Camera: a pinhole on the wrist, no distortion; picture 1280 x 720 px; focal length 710.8 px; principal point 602.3 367.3 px. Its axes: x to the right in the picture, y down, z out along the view. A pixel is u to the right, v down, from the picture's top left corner.
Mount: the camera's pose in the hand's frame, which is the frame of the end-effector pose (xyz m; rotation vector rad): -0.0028 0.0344 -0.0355 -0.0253 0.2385 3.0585
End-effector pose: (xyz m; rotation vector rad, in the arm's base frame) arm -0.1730 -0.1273 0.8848 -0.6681 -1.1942 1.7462
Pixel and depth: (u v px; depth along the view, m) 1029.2 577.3 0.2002
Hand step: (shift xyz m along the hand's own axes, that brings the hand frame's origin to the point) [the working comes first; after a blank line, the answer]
In the camera's frame: 0.1202 0.0591 0.2002

-0.1293 0.0159 0.1687
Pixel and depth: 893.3 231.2 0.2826
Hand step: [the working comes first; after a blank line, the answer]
In the camera's frame: 0.1157 -0.0541 0.2826

-0.1171 0.1400 0.2327
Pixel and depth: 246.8 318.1 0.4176
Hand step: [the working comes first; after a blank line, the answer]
In the camera's frame: -0.2089 -0.0289 0.4176

0.2032 0.1127 0.3772
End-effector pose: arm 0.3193 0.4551 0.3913 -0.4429 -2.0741 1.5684
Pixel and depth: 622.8 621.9 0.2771
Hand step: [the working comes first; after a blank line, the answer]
In the camera's frame: 0.0080 0.0993 0.2771

-0.0211 -0.0197 0.2533
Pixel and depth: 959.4 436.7 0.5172
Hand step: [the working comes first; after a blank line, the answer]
In the camera's frame: 0.2598 0.0505 0.5172

-0.2712 0.0838 0.4774
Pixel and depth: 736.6 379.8 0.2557
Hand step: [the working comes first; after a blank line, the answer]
In the camera's frame: 0.0483 0.0045 0.2557

-0.0540 0.0732 0.2167
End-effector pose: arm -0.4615 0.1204 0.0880 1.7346 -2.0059 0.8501
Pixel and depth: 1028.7 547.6 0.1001
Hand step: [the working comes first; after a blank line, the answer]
In the camera's frame: 0.0600 0.0254 0.1001

-0.0656 0.0293 0.0660
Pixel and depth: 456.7 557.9 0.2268
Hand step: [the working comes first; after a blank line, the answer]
In the camera's frame: -0.0465 0.0608 0.2268

0.0366 0.0064 0.1989
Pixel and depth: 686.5 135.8 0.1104
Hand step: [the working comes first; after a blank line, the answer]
In the camera's frame: 0.0131 -0.0360 0.1104

-0.0143 0.0879 0.0677
